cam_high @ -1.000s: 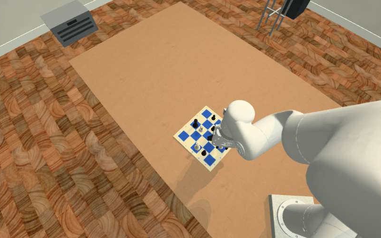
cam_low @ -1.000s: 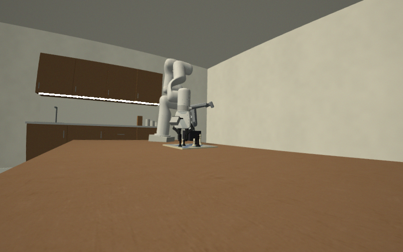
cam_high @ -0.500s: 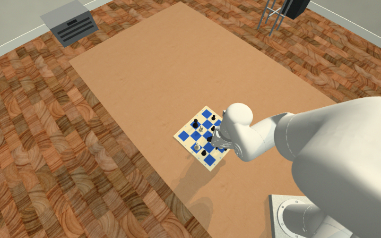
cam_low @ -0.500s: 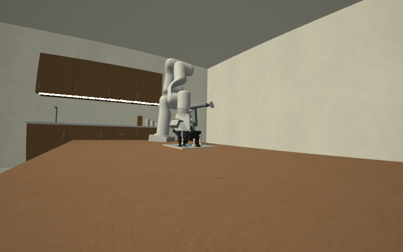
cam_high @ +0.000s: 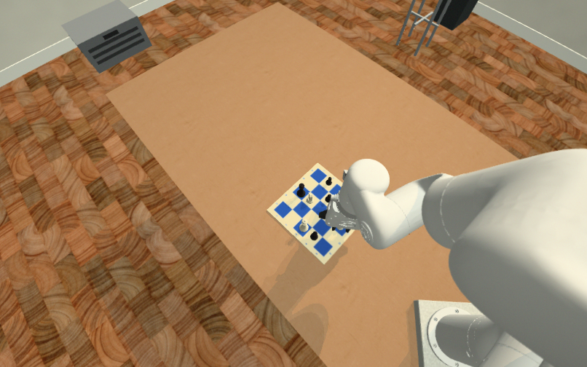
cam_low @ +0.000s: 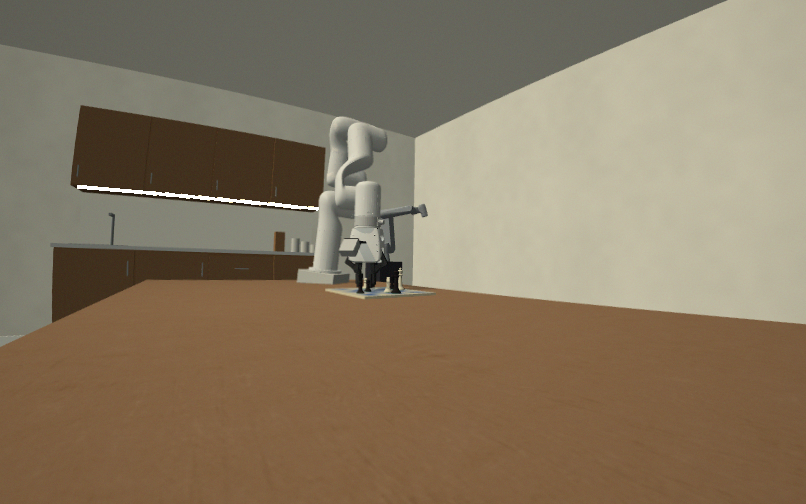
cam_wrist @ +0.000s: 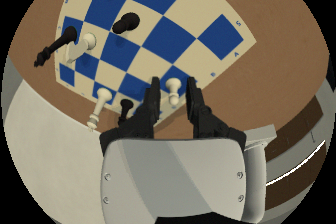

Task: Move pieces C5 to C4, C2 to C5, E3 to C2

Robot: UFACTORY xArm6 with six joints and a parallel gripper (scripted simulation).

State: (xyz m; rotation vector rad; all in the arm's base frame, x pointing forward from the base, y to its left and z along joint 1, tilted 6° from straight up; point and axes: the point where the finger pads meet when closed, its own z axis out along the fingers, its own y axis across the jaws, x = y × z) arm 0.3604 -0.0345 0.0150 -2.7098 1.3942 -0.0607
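My gripper is now 10 mm above the white pawn. From my hand the other things lie so: blue-and-cream chessboard: 70 mm ahead, 30 mm below; white chess piece: 70 mm ahead, 70 mm to the left, 10 mm above; black pawn: 30 mm ahead, 70 mm to the left.
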